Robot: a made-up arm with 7 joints.
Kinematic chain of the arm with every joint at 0, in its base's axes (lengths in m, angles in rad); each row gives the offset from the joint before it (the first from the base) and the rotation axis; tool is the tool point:
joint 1: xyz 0 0 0.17 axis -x
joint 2: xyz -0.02 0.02 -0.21 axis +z
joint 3: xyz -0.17 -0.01 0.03 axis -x
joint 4: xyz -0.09 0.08 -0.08 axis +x
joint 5: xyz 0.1 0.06 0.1 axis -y
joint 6: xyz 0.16 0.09 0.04 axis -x
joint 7: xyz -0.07 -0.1 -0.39 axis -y
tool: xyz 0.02 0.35 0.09
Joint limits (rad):
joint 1: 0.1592..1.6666
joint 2: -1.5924..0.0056
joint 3: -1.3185..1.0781
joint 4: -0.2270..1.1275
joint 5: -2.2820..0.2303
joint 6: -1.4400..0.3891
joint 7: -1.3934..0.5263
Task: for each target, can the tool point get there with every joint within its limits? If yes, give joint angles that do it. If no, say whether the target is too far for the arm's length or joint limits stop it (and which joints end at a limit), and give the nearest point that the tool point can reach.
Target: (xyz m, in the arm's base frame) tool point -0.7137 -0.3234 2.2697
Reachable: no: too far | nearest point -0.2026 -0.0829 0.7082 | short by 1.661 m
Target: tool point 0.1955 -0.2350 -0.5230
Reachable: yes | joints 0.9717 -0.4370 0.8931 0.3622 -1.0898 -1.1137 -0.8953
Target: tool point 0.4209 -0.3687 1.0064
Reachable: no: joint limits stop it (at a limit: joint 1, joint 2, joint 4, joint 6, joint 7) | nearest point 0.2620 -0.0539 0.6090 | short by 0.531 m
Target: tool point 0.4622 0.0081 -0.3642
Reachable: yes | joints 1.3078 -1.2187 0.1375 0.4324 -2.0227 -0.7270 -1.1233
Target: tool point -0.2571 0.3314 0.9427
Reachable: no: joint limits stop it (at a limit: joint 1, joint 3, joint 5, joint 7) | nearest point -0.2337 0.2629 0.6311 | short by 0.320 m
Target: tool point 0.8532 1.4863 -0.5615
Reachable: no: too far | nearest point 0.3499 0.6243 -0.2452 | short by 1.047 m
